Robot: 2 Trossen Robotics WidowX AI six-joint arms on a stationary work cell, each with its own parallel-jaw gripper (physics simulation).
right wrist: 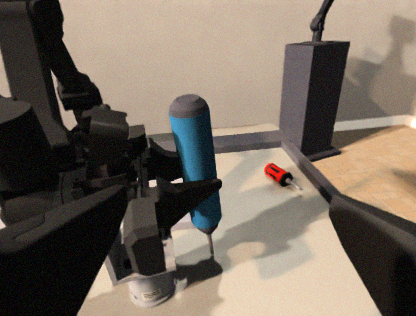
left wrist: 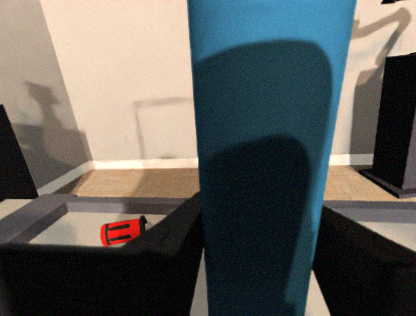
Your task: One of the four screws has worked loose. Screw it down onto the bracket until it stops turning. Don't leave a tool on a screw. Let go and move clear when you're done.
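Frame: origin at the left arm's base, x right, y ahead, z up, level; centimetres.
Seen in the pictures: left gripper, between the fingertips: (right wrist: 215,171) (left wrist: 251,203); right gripper, between the fingertips: (right wrist: 228,199).
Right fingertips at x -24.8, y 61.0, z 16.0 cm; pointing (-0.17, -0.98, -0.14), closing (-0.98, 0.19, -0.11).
Offsets run from my right fingertips to a thing's top centre.
A blue screwdriver {dx -0.4, dy -16.4, dz +0.9 cm} (left wrist: 265,100) (right wrist: 192,140) stands nearly upright, with its thin shaft pointing down. My left gripper (left wrist: 251,203) (right wrist: 215,171) is shut on its handle. In the right wrist view the screwdriver's tip is to the right of the bracket (right wrist: 117,271), apart from it. The bracket is a light grey plate above a white round body {dx +7.6, dy -14.5, dz -17.4 cm} (right wrist: 152,294) with a label, and is largely hidden by the left gripper. The four screws cannot be made out, so I cannot tell which is loose. My right gripper (right wrist: 228,199) is open, with nothing between its fingers.
A red screwdriver {dx -19.2, dy -32.2, dz -20.8 cm} (left wrist: 122,232) (right wrist: 276,173) with black stripes lies on the table near its raised dark rim (left wrist: 150,201) (right wrist: 250,141). A tall dark pedestal (left wrist: 397,120) (right wrist: 297,100) stands beyond the rim. The left arm fills the left side of the right wrist view.
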